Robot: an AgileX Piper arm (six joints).
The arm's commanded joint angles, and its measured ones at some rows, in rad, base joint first. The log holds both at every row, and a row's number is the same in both.
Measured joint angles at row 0: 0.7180, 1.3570, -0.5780, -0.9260, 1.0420, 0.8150
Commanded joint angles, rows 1 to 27: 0.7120, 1.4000, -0.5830, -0.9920, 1.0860, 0.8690; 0.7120, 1.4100, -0.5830, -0.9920, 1.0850, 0.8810; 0.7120, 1.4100, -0.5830, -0.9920, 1.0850, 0.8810; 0.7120, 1.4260, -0.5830, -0.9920, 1.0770, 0.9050; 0.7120, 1.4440, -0.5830, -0.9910, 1.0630, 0.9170; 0.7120, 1.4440, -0.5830, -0.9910, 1.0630, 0.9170; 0.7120, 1.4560, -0.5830, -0.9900, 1.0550, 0.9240; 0.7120, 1.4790, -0.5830, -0.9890, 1.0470, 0.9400; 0.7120, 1.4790, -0.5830, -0.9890, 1.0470, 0.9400; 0.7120, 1.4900, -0.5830, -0.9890, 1.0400, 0.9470; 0.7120, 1.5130, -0.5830, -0.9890, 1.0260, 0.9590; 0.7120, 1.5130, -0.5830, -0.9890, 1.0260, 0.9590; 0.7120, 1.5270, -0.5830, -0.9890, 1.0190, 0.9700; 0.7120, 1.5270, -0.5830, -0.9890, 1.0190, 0.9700; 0.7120, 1.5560, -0.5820, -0.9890, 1.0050, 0.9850; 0.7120, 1.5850, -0.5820, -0.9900, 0.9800, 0.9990; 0.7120, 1.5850, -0.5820, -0.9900, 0.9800, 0.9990; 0.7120, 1.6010, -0.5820, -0.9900, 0.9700, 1.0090; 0.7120, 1.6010, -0.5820, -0.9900, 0.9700, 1.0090; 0.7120, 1.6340, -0.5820, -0.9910, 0.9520, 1.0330; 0.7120, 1.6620, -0.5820, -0.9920, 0.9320, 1.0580; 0.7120, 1.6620, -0.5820, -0.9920, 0.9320, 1.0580; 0.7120, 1.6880, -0.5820, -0.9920, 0.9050, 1.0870; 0.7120, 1.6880, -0.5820, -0.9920, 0.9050, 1.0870; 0.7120, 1.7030, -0.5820, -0.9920, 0.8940, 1.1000; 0.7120, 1.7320, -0.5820, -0.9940, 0.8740, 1.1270; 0.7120, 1.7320, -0.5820, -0.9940, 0.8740, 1.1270
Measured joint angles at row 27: 0.7170, 1.7000, -0.5800, -0.9430, 0.8520, 1.0820
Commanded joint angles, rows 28 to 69: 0.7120, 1.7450, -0.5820, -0.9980, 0.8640, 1.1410; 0.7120, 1.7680, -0.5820, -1.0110, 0.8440, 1.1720; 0.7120, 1.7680, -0.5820, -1.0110, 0.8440, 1.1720; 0.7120, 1.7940, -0.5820, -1.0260, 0.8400, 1.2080; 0.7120, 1.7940, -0.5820, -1.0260, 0.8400, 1.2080; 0.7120, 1.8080, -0.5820, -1.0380, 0.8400, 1.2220; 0.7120, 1.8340, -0.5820, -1.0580, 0.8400, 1.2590; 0.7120, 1.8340, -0.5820, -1.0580, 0.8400, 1.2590; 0.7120, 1.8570, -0.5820, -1.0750, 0.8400, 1.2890; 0.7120, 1.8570, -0.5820, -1.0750, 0.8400, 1.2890; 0.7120, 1.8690, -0.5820, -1.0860, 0.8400, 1.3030; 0.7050, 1.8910, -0.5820, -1.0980, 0.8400, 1.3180; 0.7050, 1.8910, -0.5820, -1.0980, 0.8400, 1.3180; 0.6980, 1.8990, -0.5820, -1.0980, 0.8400, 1.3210; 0.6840, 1.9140, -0.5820, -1.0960, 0.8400, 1.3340; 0.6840, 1.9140, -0.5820, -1.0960, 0.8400, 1.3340; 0.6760, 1.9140, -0.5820, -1.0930, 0.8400, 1.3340; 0.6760, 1.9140, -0.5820, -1.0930, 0.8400, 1.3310; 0.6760, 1.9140, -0.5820, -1.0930, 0.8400, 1.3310; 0.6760, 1.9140, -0.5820, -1.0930, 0.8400, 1.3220; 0.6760, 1.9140, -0.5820, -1.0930, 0.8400, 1.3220; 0.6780, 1.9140, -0.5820, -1.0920, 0.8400, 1.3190; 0.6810, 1.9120, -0.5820, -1.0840, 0.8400, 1.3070; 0.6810, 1.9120, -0.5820, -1.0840, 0.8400, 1.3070; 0.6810, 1.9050, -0.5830, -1.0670, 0.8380, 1.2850; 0.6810, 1.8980, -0.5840, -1.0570, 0.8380, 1.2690; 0.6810, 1.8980, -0.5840, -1.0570, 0.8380, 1.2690; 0.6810, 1.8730, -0.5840, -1.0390, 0.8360, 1.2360; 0.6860, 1.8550, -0.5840, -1.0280, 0.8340, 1.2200; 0.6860, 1.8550, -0.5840, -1.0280, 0.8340, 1.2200; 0.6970, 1.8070, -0.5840, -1.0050, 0.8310, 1.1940; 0.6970, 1.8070, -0.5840, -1.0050, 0.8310, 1.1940; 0.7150, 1.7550, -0.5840, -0.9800, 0.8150, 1.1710; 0.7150, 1.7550, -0.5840, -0.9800, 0.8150, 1.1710; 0.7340, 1.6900, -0.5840, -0.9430, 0.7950, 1.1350; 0.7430, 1.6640, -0.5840, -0.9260, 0.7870, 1.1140; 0.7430, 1.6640, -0.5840, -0.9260, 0.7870, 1.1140; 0.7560, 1.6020, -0.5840, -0.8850, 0.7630, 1.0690; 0.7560, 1.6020, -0.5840, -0.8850, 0.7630, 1.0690; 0.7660, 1.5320, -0.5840, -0.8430, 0.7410, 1.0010; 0.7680, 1.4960, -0.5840, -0.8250, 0.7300, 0.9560; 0.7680, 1.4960, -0.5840, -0.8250, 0.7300, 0.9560
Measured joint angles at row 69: 0.7560, 1.5810, -0.5810, -0.8790, 0.7540, 1.0630
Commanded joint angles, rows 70 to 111: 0.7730, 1.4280, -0.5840, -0.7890, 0.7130, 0.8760; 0.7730, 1.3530, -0.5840, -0.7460, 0.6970, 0.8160; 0.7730, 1.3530, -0.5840, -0.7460, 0.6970, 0.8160; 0.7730, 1.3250, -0.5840, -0.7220, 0.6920, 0.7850; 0.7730, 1.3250, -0.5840, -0.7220, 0.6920, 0.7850; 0.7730, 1.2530, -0.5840, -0.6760, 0.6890, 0.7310; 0.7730, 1.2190, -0.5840, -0.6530, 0.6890, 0.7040; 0.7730, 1.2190, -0.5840, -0.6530, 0.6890, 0.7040; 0.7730, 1.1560, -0.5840, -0.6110, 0.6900, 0.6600; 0.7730, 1.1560, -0.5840, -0.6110, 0.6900, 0.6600; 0.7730, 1.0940, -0.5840, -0.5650, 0.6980, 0.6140; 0.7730, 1.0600, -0.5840, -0.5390, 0.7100, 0.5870; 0.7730, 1.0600, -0.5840, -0.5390, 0.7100, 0.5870; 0.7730, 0.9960, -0.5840, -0.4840, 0.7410, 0.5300; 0.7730, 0.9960, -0.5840, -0.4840, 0.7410, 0.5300; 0.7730, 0.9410, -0.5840, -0.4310, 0.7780, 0.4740; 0.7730, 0.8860, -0.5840, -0.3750, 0.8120, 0.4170; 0.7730, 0.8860, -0.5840, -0.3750, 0.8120, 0.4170; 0.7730, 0.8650, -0.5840, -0.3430, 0.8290, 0.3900; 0.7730, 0.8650, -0.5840, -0.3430, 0.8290, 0.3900; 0.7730, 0.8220, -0.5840, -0.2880, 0.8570, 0.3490; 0.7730, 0.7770, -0.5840, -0.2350, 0.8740, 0.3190; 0.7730, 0.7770, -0.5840, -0.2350, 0.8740, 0.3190; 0.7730, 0.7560, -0.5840, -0.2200, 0.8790, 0.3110; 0.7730, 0.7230, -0.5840, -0.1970, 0.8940, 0.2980; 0.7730, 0.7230, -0.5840, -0.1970, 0.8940, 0.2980; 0.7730, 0.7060, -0.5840, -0.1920, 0.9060, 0.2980; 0.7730, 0.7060, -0.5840, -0.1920, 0.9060, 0.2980; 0.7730, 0.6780, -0.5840, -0.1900, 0.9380, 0.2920; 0.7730, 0.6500, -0.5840, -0.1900, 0.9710, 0.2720; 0.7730, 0.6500, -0.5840, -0.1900, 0.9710, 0.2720; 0.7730, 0.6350, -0.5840, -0.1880, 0.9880, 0.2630; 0.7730, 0.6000, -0.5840, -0.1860, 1.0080, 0.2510; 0.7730, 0.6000, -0.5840, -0.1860, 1.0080, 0.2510; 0.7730, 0.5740, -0.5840, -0.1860, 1.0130, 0.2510; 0.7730, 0.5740, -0.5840, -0.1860, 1.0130, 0.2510; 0.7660, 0.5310, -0.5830, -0.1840, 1.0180, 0.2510; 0.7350, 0.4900, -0.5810, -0.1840, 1.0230, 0.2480; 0.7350, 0.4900, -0.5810, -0.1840, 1.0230, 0.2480; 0.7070, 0.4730, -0.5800, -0.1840, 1.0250, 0.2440; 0.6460, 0.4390, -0.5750, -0.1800, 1.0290, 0.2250; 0.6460, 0.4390, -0.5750, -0.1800, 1.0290, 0.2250
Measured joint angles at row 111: 0.7130, 0.4850, -0.5800, -0.1850, 1.0140, 0.2570
